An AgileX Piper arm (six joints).
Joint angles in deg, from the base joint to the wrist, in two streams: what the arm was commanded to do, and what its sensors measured. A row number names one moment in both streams.
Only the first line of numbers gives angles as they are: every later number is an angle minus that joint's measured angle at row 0.
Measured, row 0: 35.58, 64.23, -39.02, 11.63, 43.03, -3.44
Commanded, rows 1 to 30: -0.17, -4.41, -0.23, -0.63, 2.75, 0.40; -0.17, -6.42, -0.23, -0.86, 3.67, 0.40; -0.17, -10.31, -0.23, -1.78, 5.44, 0.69; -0.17, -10.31, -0.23, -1.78, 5.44, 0.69; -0.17, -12.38, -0.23, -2.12, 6.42, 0.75; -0.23, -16.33, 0.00, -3.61, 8.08, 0.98; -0.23, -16.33, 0.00, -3.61, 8.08, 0.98; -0.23, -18.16, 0.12, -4.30, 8.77, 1.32; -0.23, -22.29, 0.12, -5.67, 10.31, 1.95; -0.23, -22.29, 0.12, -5.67, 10.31, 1.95; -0.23, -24.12, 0.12, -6.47, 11.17, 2.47; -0.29, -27.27, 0.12, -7.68, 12.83, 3.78; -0.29, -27.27, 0.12, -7.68, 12.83, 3.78; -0.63, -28.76, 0.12, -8.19, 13.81, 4.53; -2.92, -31.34, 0.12, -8.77, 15.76, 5.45; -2.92, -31.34, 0.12, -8.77, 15.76, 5.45; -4.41, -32.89, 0.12, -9.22, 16.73, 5.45; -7.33, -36.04, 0.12, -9.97, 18.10, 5.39; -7.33, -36.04, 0.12, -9.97, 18.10, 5.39; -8.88, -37.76, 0.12, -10.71, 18.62, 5.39; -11.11, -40.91, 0.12, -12.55, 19.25, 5.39; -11.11, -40.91, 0.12, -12.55, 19.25, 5.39; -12.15, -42.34, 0.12, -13.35, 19.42, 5.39; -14.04, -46.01, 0.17, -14.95, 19.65, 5.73; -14.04, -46.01, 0.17, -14.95, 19.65, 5.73; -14.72, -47.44, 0.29, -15.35, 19.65, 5.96; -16.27, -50.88, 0.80, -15.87, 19.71, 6.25; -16.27, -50.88, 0.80, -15.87, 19.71, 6.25; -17.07, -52.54, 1.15, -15.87, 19.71, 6.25; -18.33, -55.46, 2.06, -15.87, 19.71, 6.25
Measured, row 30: -16.56, -51.85, 1.03, -15.07, 19.48, 5.73
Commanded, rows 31 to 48: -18.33, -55.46, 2.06, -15.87, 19.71, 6.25; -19.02, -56.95, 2.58, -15.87, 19.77, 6.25; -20.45, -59.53, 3.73, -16.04, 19.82, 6.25; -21.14, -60.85, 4.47, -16.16, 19.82, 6.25; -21.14, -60.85, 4.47, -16.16, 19.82, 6.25; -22.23, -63.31, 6.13, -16.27, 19.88, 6.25; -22.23, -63.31, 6.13, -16.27, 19.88, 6.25; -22.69, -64.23, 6.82, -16.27, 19.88, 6.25; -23.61, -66.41, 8.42, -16.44, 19.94, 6.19; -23.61, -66.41, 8.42, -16.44, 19.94, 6.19; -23.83, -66.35, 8.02, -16.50, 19.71, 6.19; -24.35, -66.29, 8.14, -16.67, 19.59, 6.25; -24.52, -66.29, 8.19, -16.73, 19.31, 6.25; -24.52, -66.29, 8.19, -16.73, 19.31, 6.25; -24.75, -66.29, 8.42, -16.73, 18.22, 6.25; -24.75, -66.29, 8.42, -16.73, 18.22, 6.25; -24.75, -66.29, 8.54, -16.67, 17.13, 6.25; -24.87, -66.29, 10.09, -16.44, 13.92, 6.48
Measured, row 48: -24.46, -64.46, 8.54, -16.16, 17.88, 5.79
